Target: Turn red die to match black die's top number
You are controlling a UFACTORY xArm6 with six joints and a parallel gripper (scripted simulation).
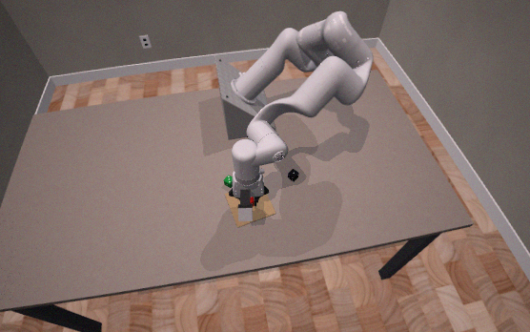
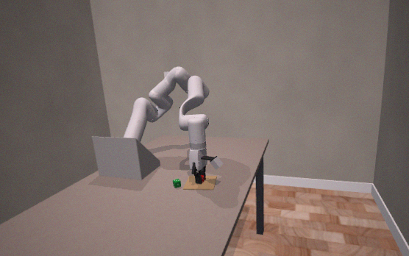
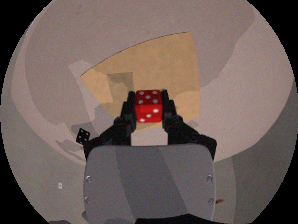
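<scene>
Right now my hand is 10 mm above the red die. The rest, counted from my hand: black die 180 mm to the left, 60 mm behind, 10 mm below; then green die 100 mm behind, 50 mm to the right, 10 mm below; then tan mat 20 mm below.
</scene>
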